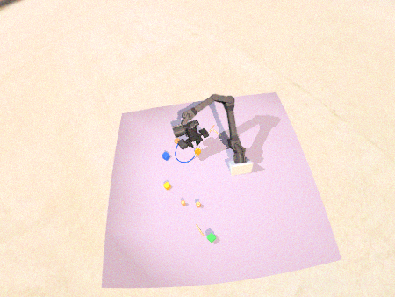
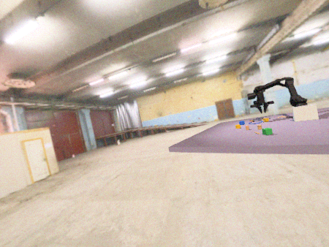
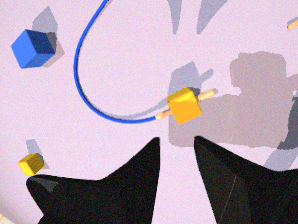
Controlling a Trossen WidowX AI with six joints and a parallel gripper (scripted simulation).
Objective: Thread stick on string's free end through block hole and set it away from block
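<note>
Now: the yellow cube 70 mm below my gripper tip, 10 mm to the right of it and 10 mm behind it. From my gripper tip the other things lie so: thin wooden stick: 70 mm below; then blue cube: 200 mm ahead, 70 mm below; then round wooden button: 130 mm ahead, 120 mm to the right, 80 mm below.
</note>
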